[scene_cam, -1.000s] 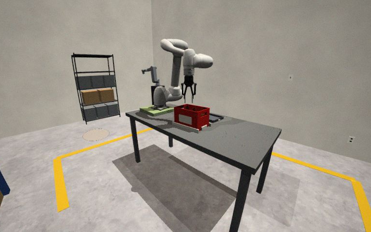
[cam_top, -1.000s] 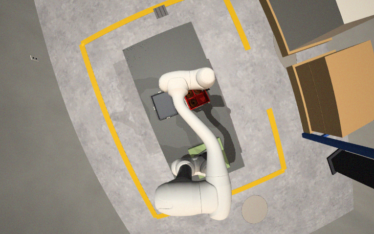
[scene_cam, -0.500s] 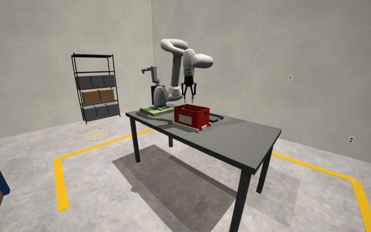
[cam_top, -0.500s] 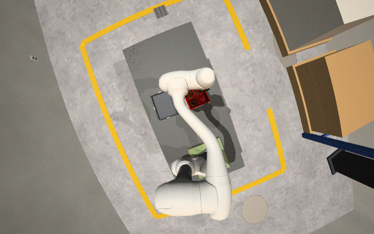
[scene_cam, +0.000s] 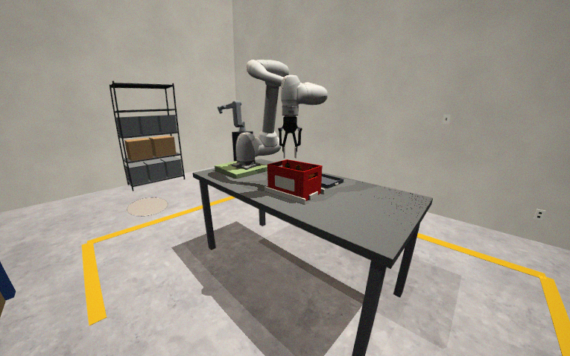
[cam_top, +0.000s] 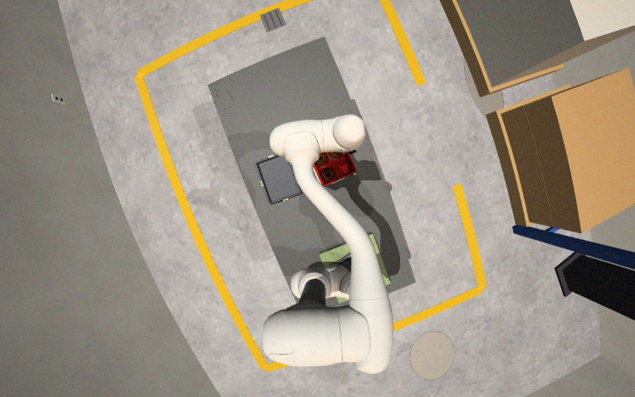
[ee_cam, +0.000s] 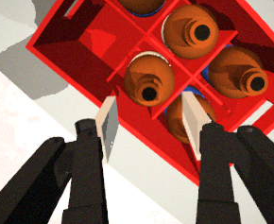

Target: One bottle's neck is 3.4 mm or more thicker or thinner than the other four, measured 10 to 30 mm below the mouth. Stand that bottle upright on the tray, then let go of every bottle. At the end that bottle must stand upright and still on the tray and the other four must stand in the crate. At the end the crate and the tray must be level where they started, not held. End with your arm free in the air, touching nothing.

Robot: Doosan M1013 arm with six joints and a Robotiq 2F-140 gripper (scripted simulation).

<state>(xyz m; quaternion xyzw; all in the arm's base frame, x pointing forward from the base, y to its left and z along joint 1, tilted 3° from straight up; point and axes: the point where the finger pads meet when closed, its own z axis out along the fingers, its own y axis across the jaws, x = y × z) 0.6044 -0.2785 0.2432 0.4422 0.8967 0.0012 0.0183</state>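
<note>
The red crate is 170 mm below my hand, 40 mm to the left of it and 10 mm ahead of it. Also, from my hand: dark grey tray: 340 mm to the left, 240 mm below, 60 mm ahead.
</note>
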